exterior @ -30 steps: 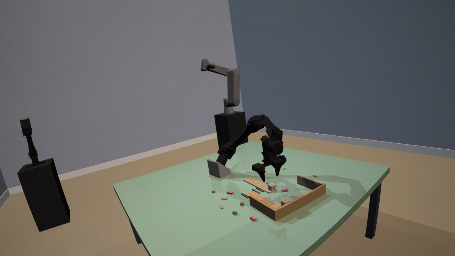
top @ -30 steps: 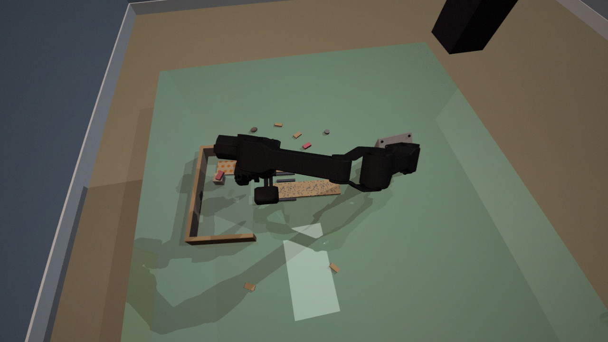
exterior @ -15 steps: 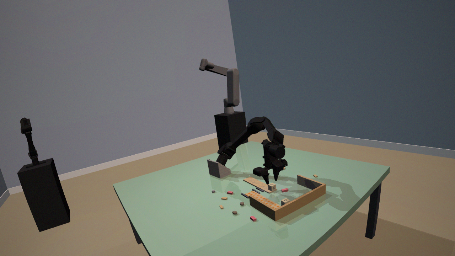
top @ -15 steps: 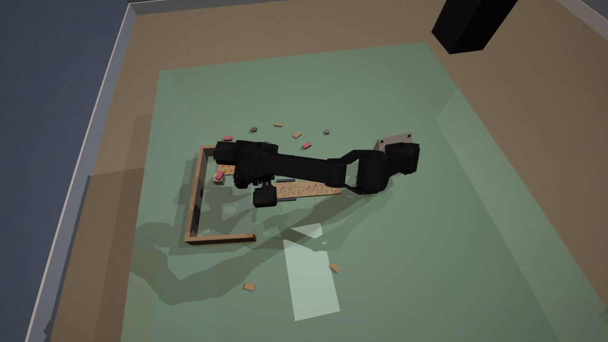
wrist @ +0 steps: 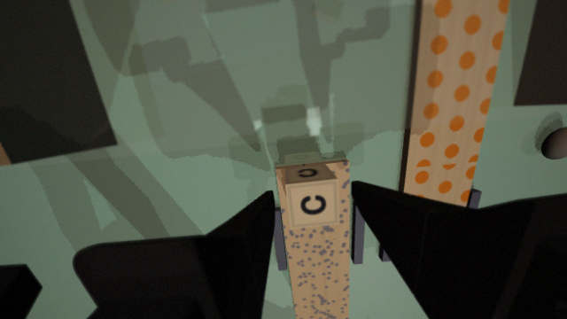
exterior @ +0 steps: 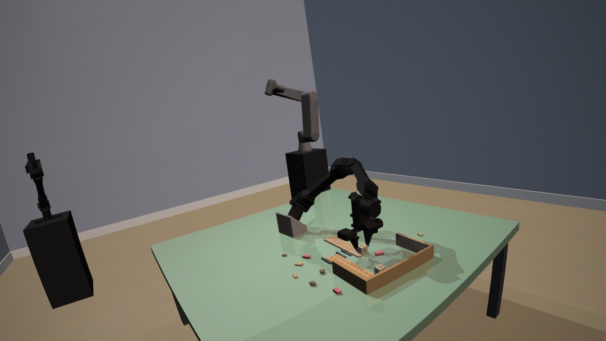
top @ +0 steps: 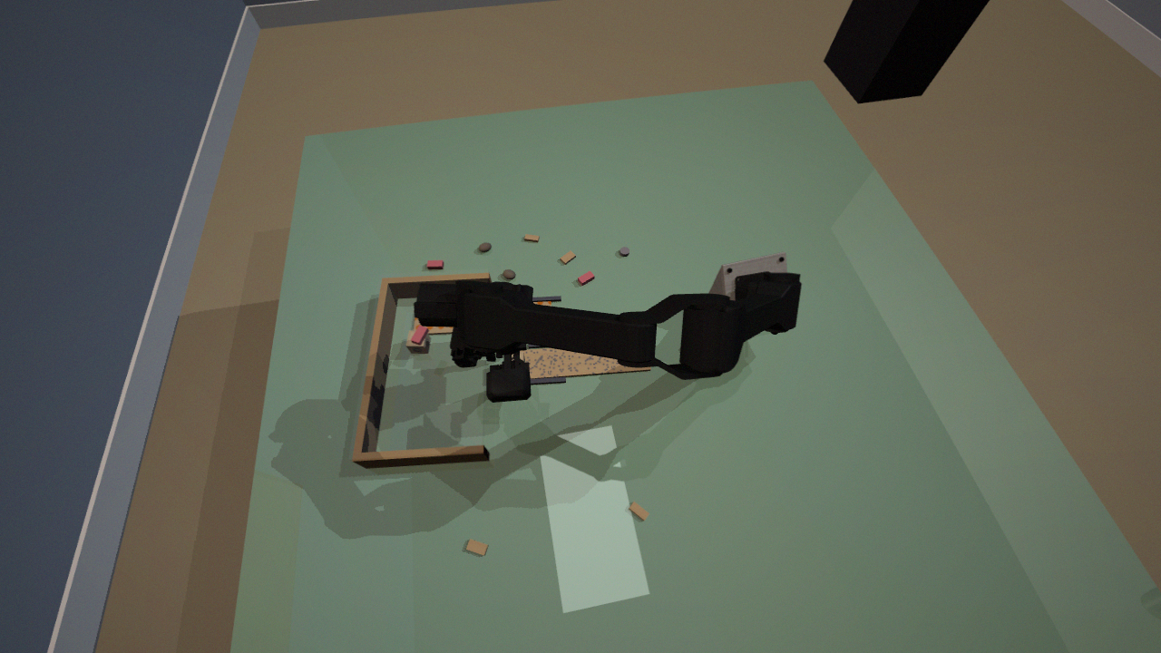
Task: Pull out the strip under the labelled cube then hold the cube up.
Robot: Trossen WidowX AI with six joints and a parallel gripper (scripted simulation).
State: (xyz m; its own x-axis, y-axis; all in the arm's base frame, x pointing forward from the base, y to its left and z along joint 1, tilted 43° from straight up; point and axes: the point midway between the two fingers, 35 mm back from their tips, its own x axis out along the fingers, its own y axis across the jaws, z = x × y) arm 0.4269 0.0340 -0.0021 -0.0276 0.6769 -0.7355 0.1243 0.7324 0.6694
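Right now the speckled strip is 110 mm behind my gripper tip, 10 mm to the left of it and 20 mm below it.
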